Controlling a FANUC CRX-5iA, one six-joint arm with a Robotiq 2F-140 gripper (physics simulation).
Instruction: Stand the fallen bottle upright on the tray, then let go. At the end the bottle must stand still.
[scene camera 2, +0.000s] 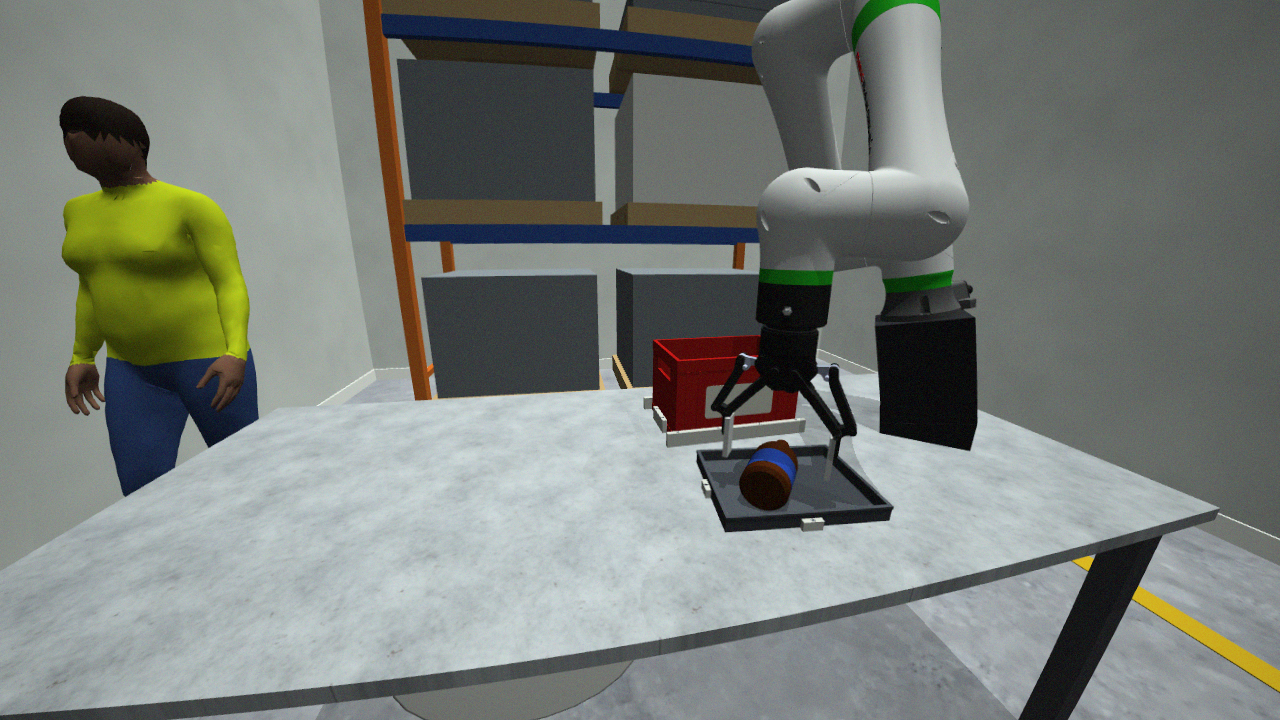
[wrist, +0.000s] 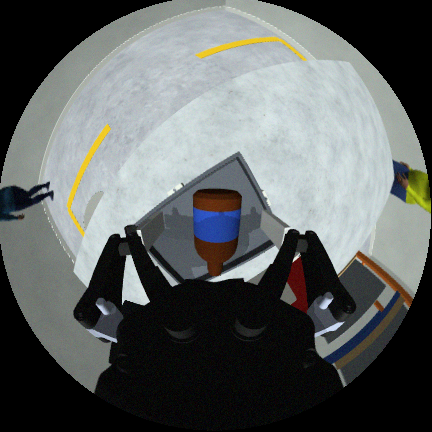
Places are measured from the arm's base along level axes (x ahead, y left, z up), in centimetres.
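Where they show: gripper, fingertip midpoint: (scene camera 2: 774, 464) (wrist: 212, 219); arm's base, origin of the base link: (scene camera 2: 919, 315).
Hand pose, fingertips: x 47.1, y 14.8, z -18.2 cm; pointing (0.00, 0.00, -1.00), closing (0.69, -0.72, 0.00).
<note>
Each offset is from my fingertips to the centre of the thing.
The brown bottle @[dy -3.3, dx -2.6, dz -2.7 cm] (scene camera 2: 768, 476) (wrist: 216, 225) with a blue label lies on its side in the dark grey tray (scene camera 2: 850, 516) (wrist: 244, 177). In the scene view its base faces the camera and its neck points to the back. In the wrist view its neck points down toward the gripper body. My gripper (scene camera 2: 778, 461) (wrist: 212, 219) is open and points down over the tray, with its fingers on either side of the bottle and apart from it. Whether the fingertips touch the tray cannot be told.
A red crate @[dy -30.4, dx -8.3, dz +1.9 cm] (scene camera 2: 677, 394) (wrist: 300, 285) stands behind the tray, with white strips along its base. Small white blocks sit at the tray's edges. A person in yellow (scene camera 2: 147, 268) (wrist: 419, 187) stands beyond the table's left side. A storage rack (scene camera 2: 393, 223) stands at the back.
</note>
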